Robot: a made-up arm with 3 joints. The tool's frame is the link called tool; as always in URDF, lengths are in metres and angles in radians. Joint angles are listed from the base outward.
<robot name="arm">
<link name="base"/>
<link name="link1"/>
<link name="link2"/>
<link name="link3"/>
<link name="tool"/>
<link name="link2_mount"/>
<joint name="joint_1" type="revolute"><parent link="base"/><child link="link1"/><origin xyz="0 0 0.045"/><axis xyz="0 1 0"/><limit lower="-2.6" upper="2.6"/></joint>
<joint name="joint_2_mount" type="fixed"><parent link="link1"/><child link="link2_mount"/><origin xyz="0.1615 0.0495 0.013"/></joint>
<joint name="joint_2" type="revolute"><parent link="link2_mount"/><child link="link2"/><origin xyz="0.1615 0.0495 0.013"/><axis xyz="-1 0 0"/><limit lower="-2.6" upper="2.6"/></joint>
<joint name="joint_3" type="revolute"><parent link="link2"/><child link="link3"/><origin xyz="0.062 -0.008 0.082"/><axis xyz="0 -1 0"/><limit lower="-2.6" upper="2.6"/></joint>
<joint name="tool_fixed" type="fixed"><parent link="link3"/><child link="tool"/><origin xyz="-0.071 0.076 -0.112"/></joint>
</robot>
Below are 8 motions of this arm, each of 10 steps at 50 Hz.
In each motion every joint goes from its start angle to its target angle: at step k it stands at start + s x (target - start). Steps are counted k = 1, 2, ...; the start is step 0. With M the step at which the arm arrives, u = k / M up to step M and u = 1 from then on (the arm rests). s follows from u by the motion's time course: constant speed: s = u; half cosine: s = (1 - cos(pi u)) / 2; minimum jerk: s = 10 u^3 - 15 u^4 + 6 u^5.
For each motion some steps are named. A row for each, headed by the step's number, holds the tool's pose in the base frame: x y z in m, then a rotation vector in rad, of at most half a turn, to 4 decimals.
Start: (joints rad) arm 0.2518 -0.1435 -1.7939
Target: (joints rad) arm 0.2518 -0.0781 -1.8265
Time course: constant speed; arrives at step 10
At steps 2, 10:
2: 0.3352 0.1435 0.1756 0.1118 2.0488 0.1094
10: 0.3376 0.1528 0.1748 0.0664 2.0771 0.0667

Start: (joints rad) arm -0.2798 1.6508 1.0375
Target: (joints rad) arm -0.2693 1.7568 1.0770
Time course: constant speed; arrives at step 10
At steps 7, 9, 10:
7: 0.4417 0.0546 0.1311 -1.6867 -0.9711 0.7059
9: 0.4425 0.0538 0.1313 -1.7039 -0.9657 0.7231
10: 0.4430 0.0534 0.1314 -1.7124 -0.9629 0.7318

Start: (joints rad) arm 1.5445 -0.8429 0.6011
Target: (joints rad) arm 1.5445 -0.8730 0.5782
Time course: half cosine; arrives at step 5
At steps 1, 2, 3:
1: 0.0536 0.1819 -0.3432 0.4195 0.8869 -0.7696
2: 0.0542 0.1818 -0.3424 0.4256 0.8911 -0.7755
3: 0.0549 0.1816 -0.3415 0.4333 0.8964 -0.7828

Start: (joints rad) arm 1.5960 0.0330 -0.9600
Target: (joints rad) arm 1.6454 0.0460 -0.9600
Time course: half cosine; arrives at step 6
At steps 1, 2, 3, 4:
1: 0.0923 0.1695 -0.2103 -0.0430 2.5590 0.0142
2: 0.0899 0.1697 -0.2111 -0.0460 2.5680 0.0155
3: 0.0865 0.1699 -0.2122 -0.0502 2.5803 0.0172
4: 0.0831 0.1702 -0.2132 -0.0543 2.5925 0.0190

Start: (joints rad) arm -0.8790 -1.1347 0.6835
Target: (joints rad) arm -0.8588 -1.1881 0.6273
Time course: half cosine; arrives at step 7
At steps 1, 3, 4, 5, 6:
1: 0.2043 0.1727 0.3957 1.2426 -1.3732 0.1230
3: 0.2041 0.1722 0.3932 1.2573 -1.3449 0.1322
4: 0.2040 0.1718 0.3915 1.2669 -1.3264 0.1383
5: 0.2039 0.1715 0.3900 1.2755 -1.3098 0.1439
6: 0.2038 0.1712 0.3890 1.2814 -1.2983 0.1478

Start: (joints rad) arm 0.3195 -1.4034 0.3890
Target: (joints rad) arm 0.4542 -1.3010 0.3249
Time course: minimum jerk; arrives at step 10
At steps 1, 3, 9, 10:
1: 0.3700 0.1583 0.0116 1.3155 -0.0563 -0.4870
3: 0.3677 0.1589 0.0035 1.2979 -0.0309 -0.4885
9: 0.3525 0.1622 -0.0386 1.2052 0.1090 -0.4943
10: 0.3523 0.1622 -0.0390 1.2043 0.1105 -0.4944

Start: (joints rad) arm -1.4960 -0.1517 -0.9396
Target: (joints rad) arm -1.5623 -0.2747 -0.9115
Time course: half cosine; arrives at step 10
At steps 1, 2, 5, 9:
1: -0.0900 0.1549 0.3050 0.0541 -0.5576 0.1471
2: -0.0914 0.1542 0.3046 0.0570 -0.5641 0.1555
5: -0.0995 0.1504 0.3022 0.0729 -0.6013 0.2038
9: -0.1087 0.1458 0.2991 0.0907 -0.6444 0.2612

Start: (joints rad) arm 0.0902 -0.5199 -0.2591
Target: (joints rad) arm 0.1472 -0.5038 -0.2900
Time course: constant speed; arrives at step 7
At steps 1, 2, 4, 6, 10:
1: 0.2911 0.1619 0.0695 0.5186 0.3537 0.0429
2: 0.2909 0.1617 0.0674 0.5166 0.3661 0.0418
4: 0.2905 0.1614 0.0633 0.5125 0.3908 0.0395
6: 0.2901 0.1611 0.0591 0.5085 0.4155 0.0373
10: 0.2898 0.1610 0.0571 0.5065 0.4279 0.0362

